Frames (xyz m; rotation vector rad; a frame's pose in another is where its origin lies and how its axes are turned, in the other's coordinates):
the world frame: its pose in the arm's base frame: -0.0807 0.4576 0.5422 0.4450 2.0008 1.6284
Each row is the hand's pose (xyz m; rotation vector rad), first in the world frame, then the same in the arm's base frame.
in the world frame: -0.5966 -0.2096 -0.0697 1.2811 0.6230 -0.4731
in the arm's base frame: 0.3777 0.0245 0.4588 -0.1806 3.1084 0.0016
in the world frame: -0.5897 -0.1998 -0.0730 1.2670 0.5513 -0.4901
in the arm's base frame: 0.3696 0.0278 0.4675 -0.1361 3.0463 0.0092
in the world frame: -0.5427 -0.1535 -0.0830 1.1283 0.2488 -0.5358
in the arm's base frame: 0.3224 0.0562 0.5053 0.0392 2.7633 0.1365
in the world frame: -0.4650 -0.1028 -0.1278 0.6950 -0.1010 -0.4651
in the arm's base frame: 0.2299 0.0747 0.5467 0.2587 2.3302 0.6023
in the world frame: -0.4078 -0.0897 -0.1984 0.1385 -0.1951 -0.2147
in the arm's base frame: 0.1416 0.0526 0.5590 0.4069 1.9471 1.2730
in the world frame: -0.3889 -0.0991 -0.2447 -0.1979 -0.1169 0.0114
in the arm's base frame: 0.1001 0.0238 0.5530 0.4662 1.7354 1.7450
